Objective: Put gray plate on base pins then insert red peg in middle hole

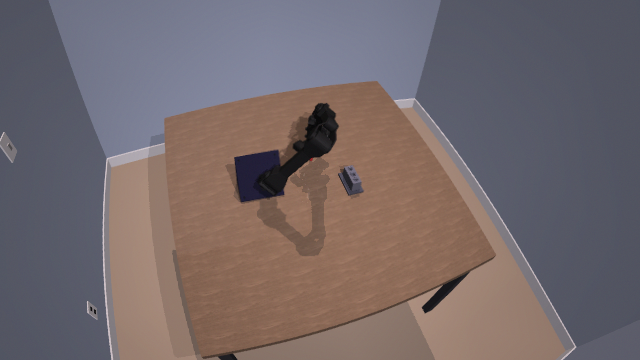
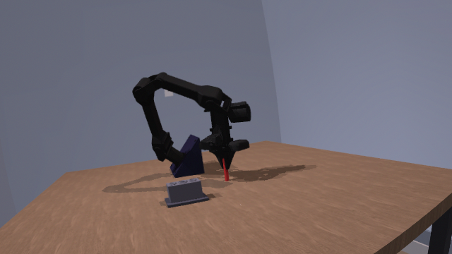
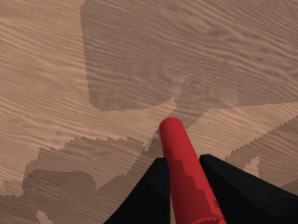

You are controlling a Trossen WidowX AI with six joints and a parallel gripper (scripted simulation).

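Right now my gripper tip is 120 mm short of the gray plate and 170 mm to the left of it. The rest, counted from my gripper tip: red peg (right at my gripper tip); base (120 mm ahead, 170 mm to the right, 30 mm below).
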